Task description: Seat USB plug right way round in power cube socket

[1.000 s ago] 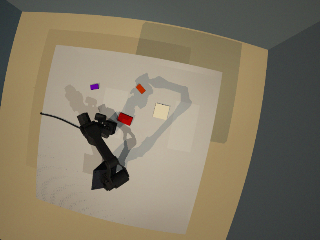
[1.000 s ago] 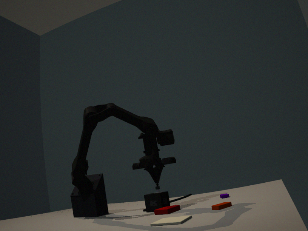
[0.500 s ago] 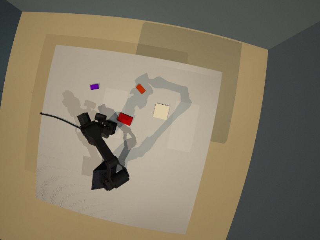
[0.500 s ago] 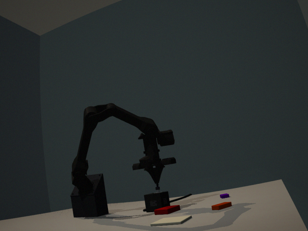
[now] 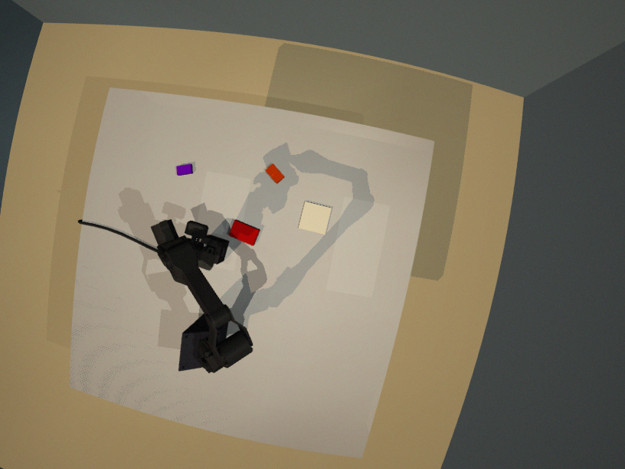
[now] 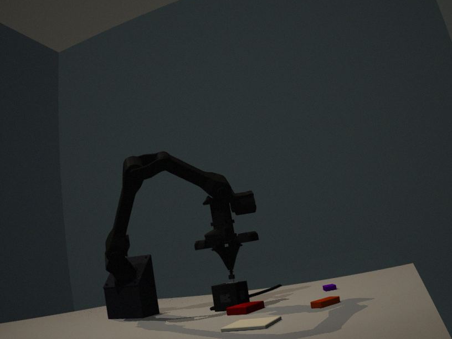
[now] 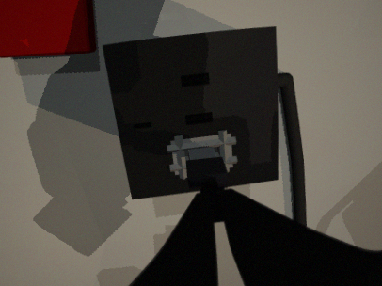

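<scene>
My gripper tip is now 20 mm above the USB plug. Also, from my gripper tip: metal-framed socket: 50 mm below; red block: 70 mm ahead, 110 mm to the right, 100 mm below; purple block: 250 mm ahead, 150 mm to the left, 110 mm below.
</scene>
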